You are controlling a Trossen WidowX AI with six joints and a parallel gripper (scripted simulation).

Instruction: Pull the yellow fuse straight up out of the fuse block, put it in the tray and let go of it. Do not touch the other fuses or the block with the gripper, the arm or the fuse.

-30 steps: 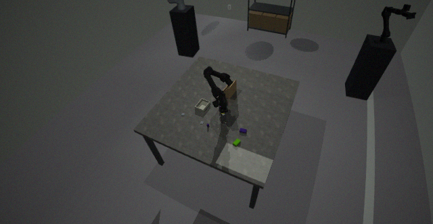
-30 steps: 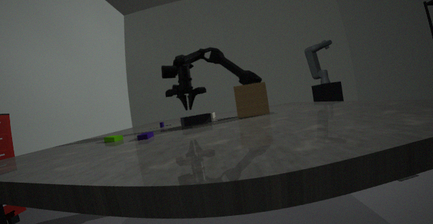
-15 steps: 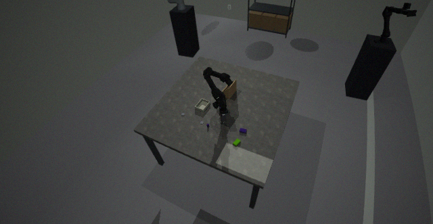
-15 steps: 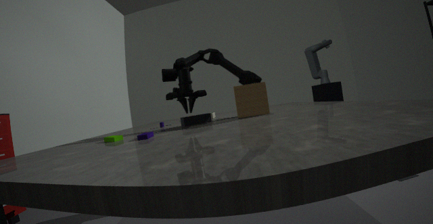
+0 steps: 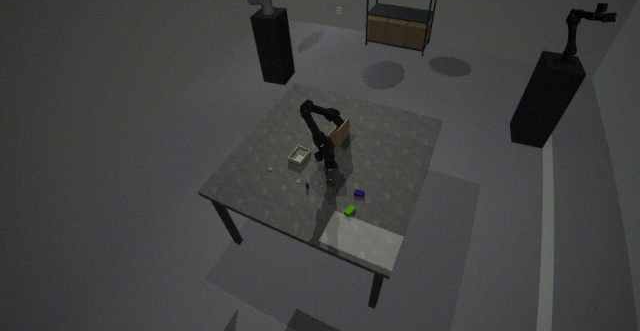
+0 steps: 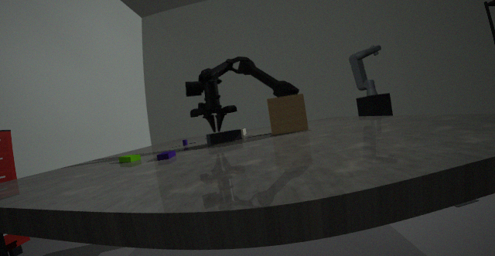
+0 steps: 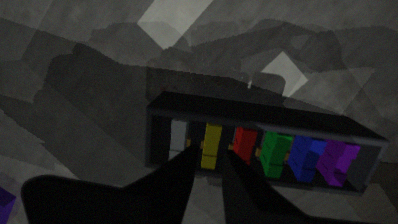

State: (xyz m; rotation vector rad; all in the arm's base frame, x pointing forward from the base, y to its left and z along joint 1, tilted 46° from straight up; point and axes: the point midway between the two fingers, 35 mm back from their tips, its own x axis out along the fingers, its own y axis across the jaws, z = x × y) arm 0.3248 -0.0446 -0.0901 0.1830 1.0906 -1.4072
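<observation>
The yellow fuse lies 20 mm below my gripper tip. Round my gripper tip: tray 50 mm behind, 240 mm to the right, 40 mm below.
</observation>
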